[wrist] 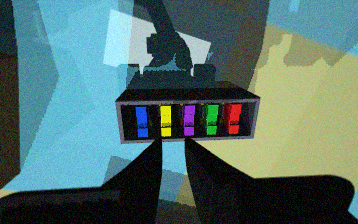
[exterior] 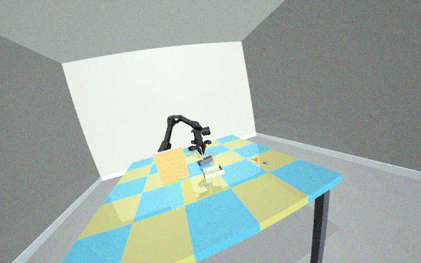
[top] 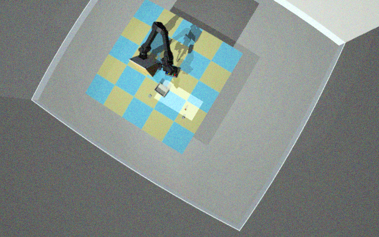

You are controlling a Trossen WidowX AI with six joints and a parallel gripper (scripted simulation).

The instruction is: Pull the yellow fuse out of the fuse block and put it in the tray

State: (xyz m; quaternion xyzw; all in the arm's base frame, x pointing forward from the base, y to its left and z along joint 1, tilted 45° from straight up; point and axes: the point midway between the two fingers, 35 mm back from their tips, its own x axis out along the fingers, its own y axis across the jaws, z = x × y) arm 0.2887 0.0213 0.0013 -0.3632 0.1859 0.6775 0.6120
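My gripper tip is 50 mm above the yellow fuse. From my gripper tip the other things lie so: tray 10 mm ahead, 200 mm to the right, 80 mm below.
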